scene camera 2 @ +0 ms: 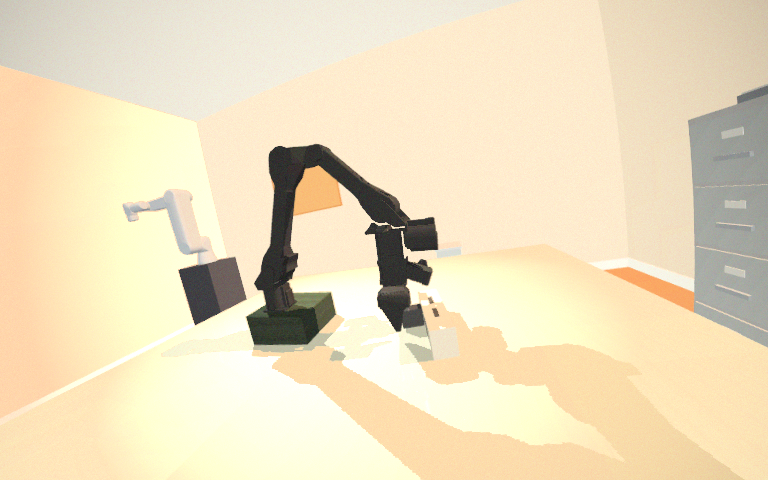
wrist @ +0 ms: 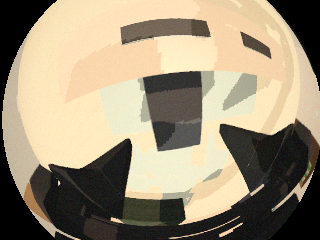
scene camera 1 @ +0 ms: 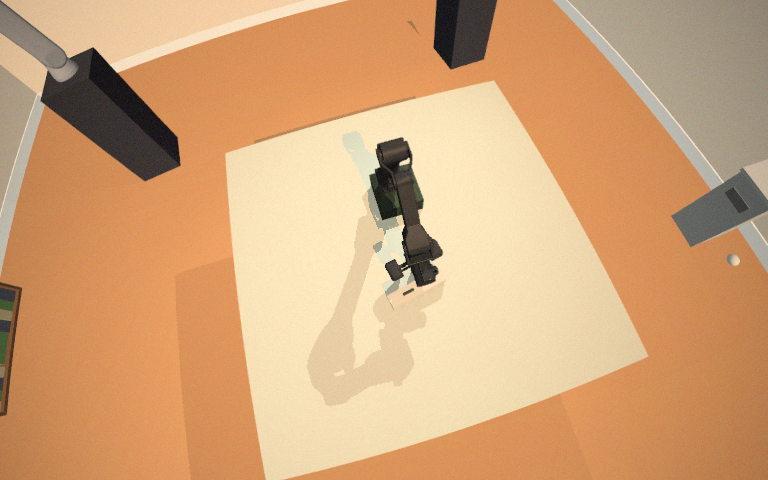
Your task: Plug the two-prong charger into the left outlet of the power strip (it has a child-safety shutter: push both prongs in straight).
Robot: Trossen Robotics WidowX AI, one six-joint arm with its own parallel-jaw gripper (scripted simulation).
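Note:
Gripper [scene camera 2: 398,321] open, holding nothing. Wrist view: gripper [wrist: 177,136], dark grey charger [wrist: 174,100].

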